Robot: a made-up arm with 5 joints.
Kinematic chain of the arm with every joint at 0, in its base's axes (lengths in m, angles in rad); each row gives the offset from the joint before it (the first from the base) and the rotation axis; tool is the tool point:
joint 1: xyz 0 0 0.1 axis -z
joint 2: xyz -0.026 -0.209 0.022 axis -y
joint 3: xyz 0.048 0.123 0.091 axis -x
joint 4: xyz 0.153 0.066 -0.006 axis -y
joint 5: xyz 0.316 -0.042 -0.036 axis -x
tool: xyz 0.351 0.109 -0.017
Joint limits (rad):
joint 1: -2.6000..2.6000
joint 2: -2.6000..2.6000
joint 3: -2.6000..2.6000
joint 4: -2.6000..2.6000
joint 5: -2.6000..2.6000
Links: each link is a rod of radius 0.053 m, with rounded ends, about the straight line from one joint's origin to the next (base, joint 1, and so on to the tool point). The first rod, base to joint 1, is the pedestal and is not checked.
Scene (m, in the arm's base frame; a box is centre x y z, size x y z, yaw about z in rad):
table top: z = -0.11
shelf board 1: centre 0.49 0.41 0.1 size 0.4 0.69 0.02 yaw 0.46
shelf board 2: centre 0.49 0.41 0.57 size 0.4 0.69 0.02 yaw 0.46
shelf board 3: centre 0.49 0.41 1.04 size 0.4 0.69 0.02 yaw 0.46
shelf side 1: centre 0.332 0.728 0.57 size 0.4 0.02 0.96 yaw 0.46
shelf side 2: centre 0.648 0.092 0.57 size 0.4 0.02 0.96 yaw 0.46
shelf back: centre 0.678 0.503 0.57 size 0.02 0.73 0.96 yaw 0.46
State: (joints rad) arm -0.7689 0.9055 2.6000 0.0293 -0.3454
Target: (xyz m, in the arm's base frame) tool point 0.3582 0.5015 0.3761
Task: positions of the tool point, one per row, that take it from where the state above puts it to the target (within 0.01 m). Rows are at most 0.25 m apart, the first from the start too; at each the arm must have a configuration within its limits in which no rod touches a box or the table.
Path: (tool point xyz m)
1: 0.4342 0.2787 0.7891
2: 0.3328 0.3606 0.7562
3: 0.1969 0.4311 0.7099
4: 0.0430 0.4809 0.6374
5: -0.1071 0.5055 0.5297
6: -0.2282 0.5048 0.3854
7: -0.0279 0.5373 0.4311
8: 0.1750 0.5361 0.4215
9: 0.3582 0.5015 0.3761

